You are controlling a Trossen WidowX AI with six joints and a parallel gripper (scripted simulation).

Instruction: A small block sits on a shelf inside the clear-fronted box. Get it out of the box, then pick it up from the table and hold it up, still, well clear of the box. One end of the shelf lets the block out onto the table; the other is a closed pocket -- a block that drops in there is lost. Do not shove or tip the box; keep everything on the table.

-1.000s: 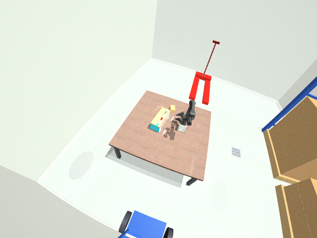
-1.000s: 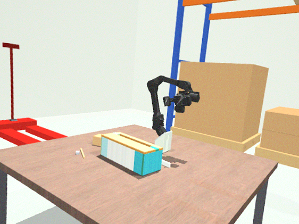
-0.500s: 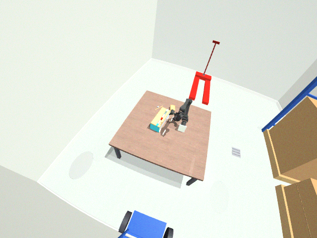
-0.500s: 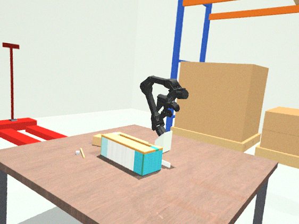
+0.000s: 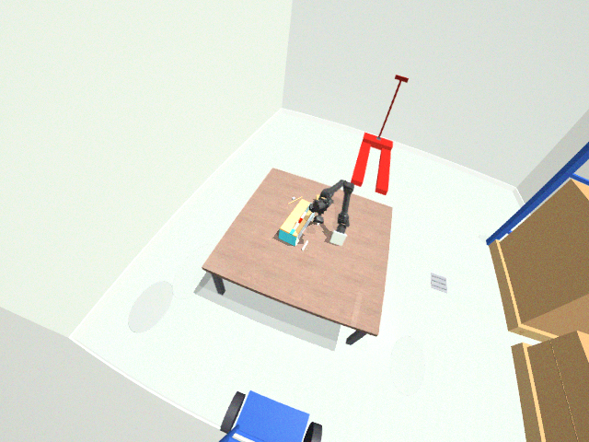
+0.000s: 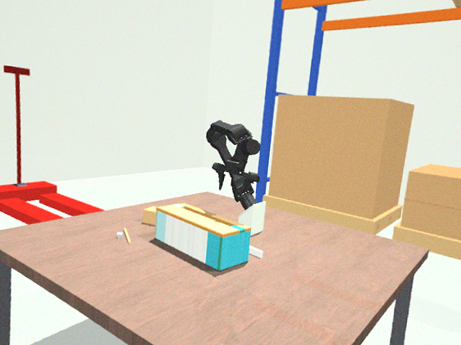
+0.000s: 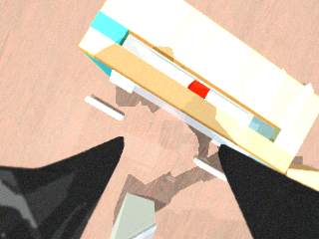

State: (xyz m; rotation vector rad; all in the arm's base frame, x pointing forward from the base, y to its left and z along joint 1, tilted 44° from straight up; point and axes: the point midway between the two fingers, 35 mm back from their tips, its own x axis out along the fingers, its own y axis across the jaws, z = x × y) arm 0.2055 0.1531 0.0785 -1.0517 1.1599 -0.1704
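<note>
My gripper tip is 90 mm short of the small red block, 30 mm to the left of it and 130 mm above it. The rest, counted from my gripper tip: thin wooden stick: 250 mm ahead, 300 mm to the right, 210 mm below; box: 80 mm ahead, 30 mm to the right, 150 mm below; tan block: 40 mm ahead, 380 mm to the right, 180 mm below.
</note>
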